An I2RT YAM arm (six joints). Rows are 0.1 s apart.
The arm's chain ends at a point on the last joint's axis. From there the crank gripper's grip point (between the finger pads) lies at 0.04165 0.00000 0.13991 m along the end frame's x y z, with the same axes.
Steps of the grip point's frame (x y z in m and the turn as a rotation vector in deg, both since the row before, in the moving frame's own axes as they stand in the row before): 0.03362, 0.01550, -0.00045, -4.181, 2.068, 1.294; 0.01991, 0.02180, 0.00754, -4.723, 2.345, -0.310; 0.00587, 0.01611, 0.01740, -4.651, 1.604, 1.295; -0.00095, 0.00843, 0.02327, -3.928, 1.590, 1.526; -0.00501, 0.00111, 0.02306, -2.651, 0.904, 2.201; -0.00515, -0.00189, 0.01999, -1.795, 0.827, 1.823
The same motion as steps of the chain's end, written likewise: 0.02873, 0.00436, 0.00155, -4.181, 2.068, 1.294; 0.01420, 0.01059, 0.00983, -4.723, 2.345, -0.310; 0.00211, 0.00383, 0.01912, -4.651, 1.604, 1.295; -0.00467, -0.00227, 0.02485, -3.928, 1.590, 1.526; -0.00706, -0.00699, 0.02392, -2.651, 0.904, 2.201; -0.00707, -0.00762, 0.02069, -1.795, 0.827, 1.823
